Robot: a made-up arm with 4 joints.
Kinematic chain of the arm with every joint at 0, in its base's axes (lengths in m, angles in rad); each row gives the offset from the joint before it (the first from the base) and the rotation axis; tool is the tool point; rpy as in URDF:
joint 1: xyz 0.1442 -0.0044 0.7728 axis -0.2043 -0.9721 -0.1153
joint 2: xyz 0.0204 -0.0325 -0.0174 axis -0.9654 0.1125 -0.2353
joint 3: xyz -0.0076 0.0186 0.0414 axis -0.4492 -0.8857 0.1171
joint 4: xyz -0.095 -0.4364 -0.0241 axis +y
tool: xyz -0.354 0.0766 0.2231 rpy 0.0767 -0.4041 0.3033
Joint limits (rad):
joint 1: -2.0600..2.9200
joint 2: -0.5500..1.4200
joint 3: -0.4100..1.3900
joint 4: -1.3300..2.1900
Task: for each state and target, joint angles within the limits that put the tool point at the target. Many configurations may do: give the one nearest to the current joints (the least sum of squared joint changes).
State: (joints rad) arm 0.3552 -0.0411 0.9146 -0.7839
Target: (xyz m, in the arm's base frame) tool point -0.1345 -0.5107 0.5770
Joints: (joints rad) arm 0.3534 0.4064 0.4282 -1.2544
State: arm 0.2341 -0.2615 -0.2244 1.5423
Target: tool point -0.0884 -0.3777 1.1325
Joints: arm 0.4281 -0.0814 -0.0334 1.0407
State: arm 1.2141 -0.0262 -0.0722 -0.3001
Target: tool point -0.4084 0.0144 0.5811
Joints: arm 1.2643 0.5600 0.0463 0.3088
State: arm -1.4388 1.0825 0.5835 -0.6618
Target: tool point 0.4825 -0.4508 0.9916
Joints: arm -2.0591 0.9394 0.5074 -0.6278
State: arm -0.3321 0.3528 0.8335 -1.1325
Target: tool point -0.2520 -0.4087 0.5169
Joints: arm -0.4561 -0.2053 0.5301 -1.0356
